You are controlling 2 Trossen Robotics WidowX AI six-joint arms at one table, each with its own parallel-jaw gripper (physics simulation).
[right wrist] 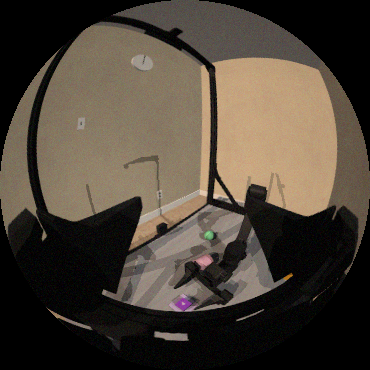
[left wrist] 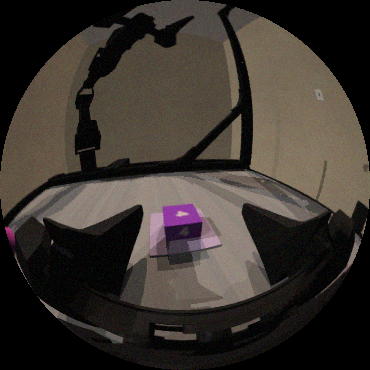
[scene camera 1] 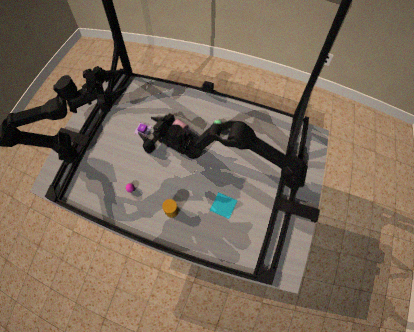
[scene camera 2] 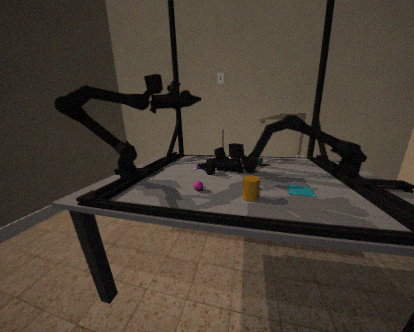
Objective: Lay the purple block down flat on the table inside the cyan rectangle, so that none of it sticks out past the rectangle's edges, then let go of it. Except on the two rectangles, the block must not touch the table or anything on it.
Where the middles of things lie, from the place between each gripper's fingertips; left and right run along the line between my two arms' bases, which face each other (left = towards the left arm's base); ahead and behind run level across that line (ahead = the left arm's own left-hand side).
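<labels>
From the purple block (left wrist: 181, 221), my right gripper is 340 mm above it and 10 mm past it. There's a lilac rectangle (left wrist: 158, 245) too, and that's 340 mm below my right hand and 10 mm behind it.
With the purple block again, my left gripper is 2 cm above it, 1 cm to the left of it and 1 cm short of it, while the lilac rectangle is 3 cm below my left hand, 1 cm to the right of it and 1 cm ahead of it.
</labels>
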